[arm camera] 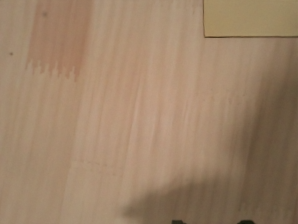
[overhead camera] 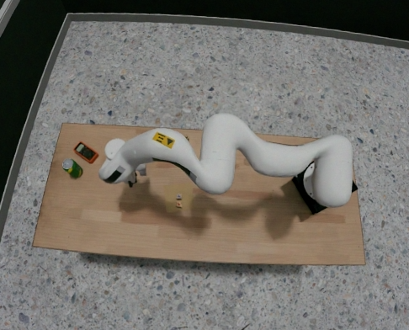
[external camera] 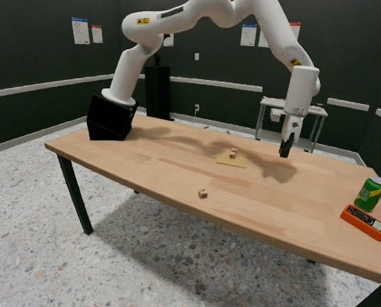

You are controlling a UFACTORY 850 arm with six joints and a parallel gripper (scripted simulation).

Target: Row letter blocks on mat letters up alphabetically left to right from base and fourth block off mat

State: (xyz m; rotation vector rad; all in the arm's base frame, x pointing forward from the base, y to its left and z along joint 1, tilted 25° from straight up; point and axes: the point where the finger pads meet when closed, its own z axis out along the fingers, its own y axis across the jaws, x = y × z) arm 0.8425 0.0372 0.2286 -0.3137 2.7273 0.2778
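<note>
The tan mat is 220 mm behind my hand, 30 mm to the left of it and 120 mm below it. Round my hand: green can (330 mm ahead, 10 mm to the right, 60 mm below); orange meter (320 mm ahead, 130 mm to the right, 100 mm below).
</note>
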